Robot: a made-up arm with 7 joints.
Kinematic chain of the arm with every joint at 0, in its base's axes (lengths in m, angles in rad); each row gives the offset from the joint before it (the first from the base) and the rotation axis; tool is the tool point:
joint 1: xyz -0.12 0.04 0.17 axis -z
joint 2: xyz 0.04 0.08 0 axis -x
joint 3: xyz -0.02 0 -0.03 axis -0.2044 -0.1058 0.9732
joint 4: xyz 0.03 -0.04 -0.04 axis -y
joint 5: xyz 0.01 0.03 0 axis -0.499 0.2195 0.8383
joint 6: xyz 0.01 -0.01 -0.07 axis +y
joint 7: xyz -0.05 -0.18 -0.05 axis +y
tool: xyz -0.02 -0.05 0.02
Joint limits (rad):
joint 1: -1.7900..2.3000
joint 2: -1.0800..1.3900
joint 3: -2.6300..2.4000
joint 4: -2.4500..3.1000
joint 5: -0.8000..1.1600
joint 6: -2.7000..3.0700
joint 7: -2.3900..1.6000
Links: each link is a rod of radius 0.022 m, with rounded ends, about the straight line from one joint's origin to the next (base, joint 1, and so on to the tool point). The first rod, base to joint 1, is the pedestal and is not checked.
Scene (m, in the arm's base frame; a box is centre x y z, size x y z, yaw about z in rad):
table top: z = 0
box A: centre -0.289 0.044 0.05 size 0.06 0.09 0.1 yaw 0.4
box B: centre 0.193 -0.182 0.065 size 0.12 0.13 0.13 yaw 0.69
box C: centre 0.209 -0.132 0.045 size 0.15 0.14 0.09 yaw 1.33
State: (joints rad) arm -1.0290 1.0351 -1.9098 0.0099 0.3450 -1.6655 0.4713
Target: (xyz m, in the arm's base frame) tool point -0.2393 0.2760 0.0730
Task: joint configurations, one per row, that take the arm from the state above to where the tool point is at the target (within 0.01 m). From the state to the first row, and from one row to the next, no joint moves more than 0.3 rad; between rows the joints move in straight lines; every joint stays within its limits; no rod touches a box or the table.
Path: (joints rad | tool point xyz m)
1: -0.7369 1.0942 -2.0010 0.2582 0.4787 -1.7196 0.5250 | -0.2414 -0.1981 0.1164
2: -0.4448 1.1534 -2.0923 0.5065 0.6124 -1.7737 0.5788 | -0.3334 -0.1245 0.1628
3: -0.1527 1.2125 -2.1835 0.7548 0.7461 -1.8278 0.6325 | -0.3846 0.0011 0.1954
4: 0.1394 1.2717 -2.2747 1.0031 0.8798 -1.8819 0.6863 | -0.3643 0.1468 0.2103
5: 0.4315 1.3308 -2.3659 1.2514 1.0135 -1.9360 0.7400 | -0.2674 0.2652 0.2077
6: 0.7236 1.3900 -2.4572 1.4996 1.1471 -1.9901 0.7938 | -0.1199 0.3133 0.1918
7: 0.7415 1.3045 -2.4964 1.2991 0.9437 -2.0063 0.8360 | -0.1754 0.3079 0.1698
8: 0.7594 1.2190 -2.5356 1.0986 0.7403 -2.0225 0.8782 | -0.2178 0.2945 0.1289
9: 0.7773 1.1335 -2.5749 0.8981 0.5369 -2.0386 0.9204 | -0.2393 0.2760 0.0730

